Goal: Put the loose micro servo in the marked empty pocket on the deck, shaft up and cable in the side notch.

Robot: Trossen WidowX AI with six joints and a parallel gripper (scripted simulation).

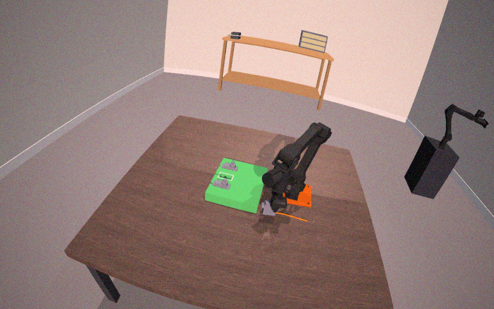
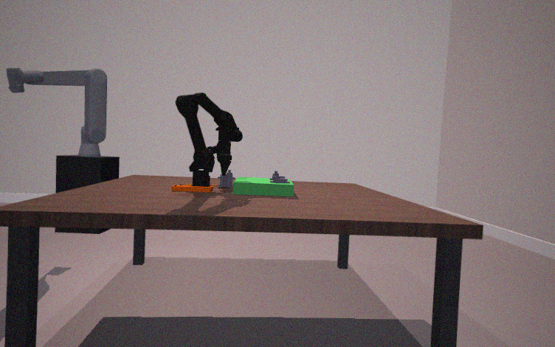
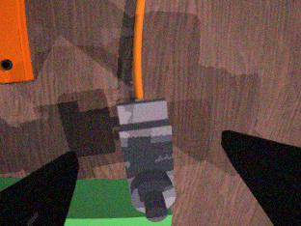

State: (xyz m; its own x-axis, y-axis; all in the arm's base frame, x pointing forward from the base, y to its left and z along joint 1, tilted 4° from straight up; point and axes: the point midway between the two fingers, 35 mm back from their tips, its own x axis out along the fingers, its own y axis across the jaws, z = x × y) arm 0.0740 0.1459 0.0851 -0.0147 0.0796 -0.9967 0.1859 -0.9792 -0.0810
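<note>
Right now the green deck is 15 cm ahead of my gripper tip, 12 cm to the right of it and 3 cm below it.
</note>
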